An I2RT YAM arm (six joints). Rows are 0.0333 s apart.
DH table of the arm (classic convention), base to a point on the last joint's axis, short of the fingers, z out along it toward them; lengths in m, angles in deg. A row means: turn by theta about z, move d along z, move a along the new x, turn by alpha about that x. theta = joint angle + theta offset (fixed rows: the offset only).
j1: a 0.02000; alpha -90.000; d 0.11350; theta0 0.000
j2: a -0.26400; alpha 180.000; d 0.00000; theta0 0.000
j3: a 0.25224; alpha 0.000; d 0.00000; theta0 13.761
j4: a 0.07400; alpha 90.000; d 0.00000; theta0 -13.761
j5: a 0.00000; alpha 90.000; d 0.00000; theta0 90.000
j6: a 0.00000; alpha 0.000; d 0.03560; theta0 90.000
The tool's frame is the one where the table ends.
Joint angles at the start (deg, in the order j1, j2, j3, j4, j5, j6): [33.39, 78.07, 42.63, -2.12, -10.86, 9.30]
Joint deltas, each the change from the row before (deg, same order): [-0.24, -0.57, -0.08, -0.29, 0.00, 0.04]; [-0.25, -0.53, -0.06, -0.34, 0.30, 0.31]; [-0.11, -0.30, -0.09, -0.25, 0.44, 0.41]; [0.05, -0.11, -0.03, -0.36, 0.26, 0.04]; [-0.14, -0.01, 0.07, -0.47, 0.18, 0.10]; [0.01, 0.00, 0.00, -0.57, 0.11, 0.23]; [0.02, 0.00, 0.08, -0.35, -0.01, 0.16]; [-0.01, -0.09, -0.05, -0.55, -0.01, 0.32]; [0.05, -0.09, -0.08, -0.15, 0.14, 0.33]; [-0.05, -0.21, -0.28, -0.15, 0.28, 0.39]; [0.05, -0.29, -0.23, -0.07, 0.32, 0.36]
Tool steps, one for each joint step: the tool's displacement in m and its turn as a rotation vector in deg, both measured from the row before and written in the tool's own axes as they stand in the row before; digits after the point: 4 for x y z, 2 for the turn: [-0.0006, -0.0007, -0.0025, 0.15, -0.25, 0.15]; [-0.0005, -0.0009, -0.0023, 0.47, -0.24, 0.43]; [0.0001, -0.0006, -0.0012, 0.52, -0.06, 0.48]; [0.0006, 0.0000, -0.0004, 0.27, 0.24, 0.06]; [0.0003, -0.0008, -0.0002, 0.35, 0.31, 0.25]; [0.0011, -0.0002, 0.0000, 0.20, 0.54, 0.32]; [0.0002, 0.0001, -0.0001, 0.02, 0.27, 0.19]; [0.0011, -0.0002, -0.0003, 0.09, 0.49, 0.41]; [0.0006, 0.0001, -0.0002, 0.13, 0.12, 0.32]; [0.0014, -0.0006, -0.0005, 0.35, 0.14, 0.46]; [0.0009, 0.0000, -0.0008, 0.28, -0.04, 0.33]
